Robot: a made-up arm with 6 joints.
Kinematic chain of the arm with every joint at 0, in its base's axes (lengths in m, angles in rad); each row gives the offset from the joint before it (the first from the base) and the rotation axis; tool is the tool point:
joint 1: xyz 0 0 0.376 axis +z
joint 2: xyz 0 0 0 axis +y
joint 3: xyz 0 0 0.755 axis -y
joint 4: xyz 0 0 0 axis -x
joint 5: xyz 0.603 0 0 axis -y
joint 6: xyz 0 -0.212 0 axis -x
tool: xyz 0 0 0
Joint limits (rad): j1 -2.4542..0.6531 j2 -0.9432..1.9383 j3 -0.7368..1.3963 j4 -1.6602..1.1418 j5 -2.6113..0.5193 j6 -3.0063..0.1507
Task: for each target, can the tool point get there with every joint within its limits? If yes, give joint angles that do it. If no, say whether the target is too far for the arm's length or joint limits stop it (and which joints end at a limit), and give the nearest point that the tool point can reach.
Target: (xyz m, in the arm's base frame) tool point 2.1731 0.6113 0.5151
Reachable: no: too far | nearest point 1.3364 0.3759 0.4615 | short by 0.871 m
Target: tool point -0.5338 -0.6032 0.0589
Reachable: yes | joints -2.1678 1.1557 0.0556 -1.0668 -0.1658 -2.4765
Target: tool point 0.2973 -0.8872 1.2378
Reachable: yes | joints -1.1141 0.4482 1.0190 -0.9435 -0.2915 -1.1931
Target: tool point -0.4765 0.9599 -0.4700
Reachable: no: joint limits stop it (at a limit: joint 1, joint 2) | nearest point -0.2809 0.0437 -0.2085 | short by 0.973 m
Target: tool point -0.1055 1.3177 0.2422
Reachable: no: joint limits stop it (at a limit: joint 2, joint 3, joint 4) | nearest point -0.0936 1.1685 1.1188 | short by 0.889 m
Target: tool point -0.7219 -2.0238 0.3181
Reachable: no: too far | nearest point -0.4671 -1.3095 0.3385 | short by 0.759 m
